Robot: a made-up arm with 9 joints. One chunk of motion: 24 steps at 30 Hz.
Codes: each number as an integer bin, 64 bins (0 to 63) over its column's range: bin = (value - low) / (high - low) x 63, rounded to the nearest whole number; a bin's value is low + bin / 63 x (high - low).
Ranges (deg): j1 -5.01..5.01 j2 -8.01..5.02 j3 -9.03..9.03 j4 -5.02..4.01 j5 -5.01..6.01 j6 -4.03..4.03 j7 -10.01..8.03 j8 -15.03..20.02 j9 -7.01..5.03
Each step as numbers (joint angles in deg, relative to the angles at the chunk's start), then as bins.
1 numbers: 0.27 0.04 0.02 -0.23 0.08 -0.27 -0.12 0.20 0.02
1 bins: 33 39 32 33 29 29 35 27 37
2 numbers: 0.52 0.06 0.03 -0.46 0.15 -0.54 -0.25 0.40 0.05
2 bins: 35 39 32 32 29 27 34 28 37
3 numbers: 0.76 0.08 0.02 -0.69 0.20 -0.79 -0.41 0.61 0.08
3 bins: 36 39 32 30 30 25 34 28 37
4 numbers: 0.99 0.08 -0.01 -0.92 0.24 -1.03 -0.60 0.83 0.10
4 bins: 38 39 31 29 30 23 33 29 37
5 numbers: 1.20 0.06 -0.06 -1.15 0.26 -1.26 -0.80 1.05 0.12
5 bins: 39 39 31 27 30 22 32 29 37
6 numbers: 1.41 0.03 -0.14 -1.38 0.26 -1.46 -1.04 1.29 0.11
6 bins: 40 39 31 25 30 20 31 29 37
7 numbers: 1.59 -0.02 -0.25 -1.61 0.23 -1.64 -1.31 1.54 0.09
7 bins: 41 39 31 24 30 19 30 30 37
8 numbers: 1.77 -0.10 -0.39 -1.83 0.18 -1.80 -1.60 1.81 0.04
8 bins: 43 38 30 22 30 17 29 30 37
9 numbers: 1.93 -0.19 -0.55 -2.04 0.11 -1.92 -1.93 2.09 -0.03
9 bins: 44 38 30 21 29 16 28 31 37
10 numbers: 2.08 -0.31 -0.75 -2.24 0.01 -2.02 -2.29 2.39 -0.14
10 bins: 45 37 29 19 29 16 27 31 36
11 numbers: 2.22 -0.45 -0.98 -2.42 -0.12 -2.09 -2.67 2.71 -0.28
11 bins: 45 37 28 18 28 15 26 32 35
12 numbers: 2.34 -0.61 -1.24 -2.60 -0.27 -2.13 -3.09 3.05 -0.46
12 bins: 46 36 27 17 27 15 24 32 34
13 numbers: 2.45 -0.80 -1.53 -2.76 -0.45 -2.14 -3.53 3.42 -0.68
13 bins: 47 35 26 16 26 15 23 33 33
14 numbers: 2.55 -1.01 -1.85 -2.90 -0.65 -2.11 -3.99 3.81 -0.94
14 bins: 48 34 25 15 25 15 21 34 32
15 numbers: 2.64 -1.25 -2.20 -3.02 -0.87 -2.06 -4.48 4.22 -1.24
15 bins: 48 33 24 14 24 15 19 35 30
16 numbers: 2.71 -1.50 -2.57 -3.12 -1.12 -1.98 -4.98 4.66 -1.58
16 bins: 49 31 23 13 22 16 18 35 28
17 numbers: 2.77 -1.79 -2.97 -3.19 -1.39 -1.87 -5.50 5.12 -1.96
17 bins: 49 30 21 13 21 17 16 36 26
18 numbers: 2.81 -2.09 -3.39 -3.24 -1.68 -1.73 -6.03 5.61 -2.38
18 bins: 49 29 20 12 19 18 14 37 24
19 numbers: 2.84 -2.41 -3.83 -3.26 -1.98 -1.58 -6.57 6.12 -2.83
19 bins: 49 27 18 12 17 19 12 38 22
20 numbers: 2.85 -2.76 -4.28 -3.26 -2.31 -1.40 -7.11 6.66 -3.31
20 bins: 49 25 17 12 15 21 10 39 19
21 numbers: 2.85 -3.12 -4.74 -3.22 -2.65 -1.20 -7.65 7.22 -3.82
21 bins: 49 24 15 13 13 22 8 40 17
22 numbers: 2.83 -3.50 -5.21 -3.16 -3.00 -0.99 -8.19 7.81 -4.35
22 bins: 49 22 13 13 11 24 6 41 14
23 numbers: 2.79 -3.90 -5.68 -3.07 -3.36 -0.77 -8.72 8.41 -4.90
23 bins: 49 20 12 14 9 25 5 42 11
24 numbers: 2.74 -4.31 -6.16 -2.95 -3.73 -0.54 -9.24 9.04 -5.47
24 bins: 49 18 10 14 7 27 3 43 8
